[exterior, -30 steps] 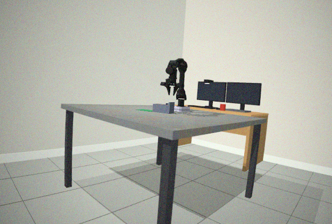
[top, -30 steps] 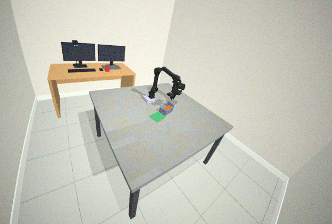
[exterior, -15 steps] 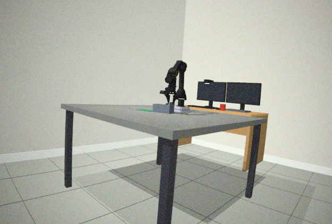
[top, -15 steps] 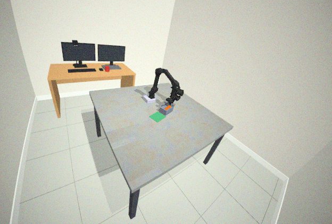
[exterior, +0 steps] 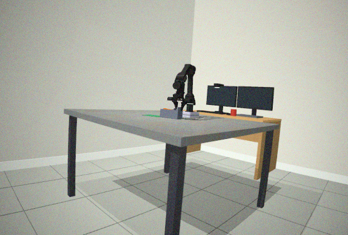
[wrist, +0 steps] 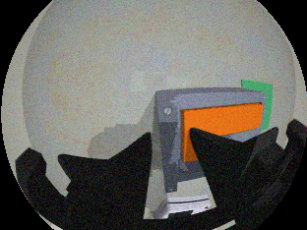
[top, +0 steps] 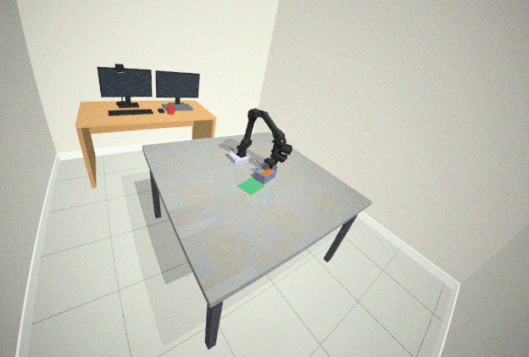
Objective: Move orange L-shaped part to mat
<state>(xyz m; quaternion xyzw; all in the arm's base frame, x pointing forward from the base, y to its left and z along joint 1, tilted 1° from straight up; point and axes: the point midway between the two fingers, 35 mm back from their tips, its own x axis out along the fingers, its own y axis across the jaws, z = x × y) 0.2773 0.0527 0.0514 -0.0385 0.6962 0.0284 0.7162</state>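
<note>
Right now my gripper tip is 5 cm to the left of the orange L-shaped part and 1 cm above it. Also, from my gripper tip: green mat 1 cm ahead, 22 cm to the right, 7 cm below.
</note>
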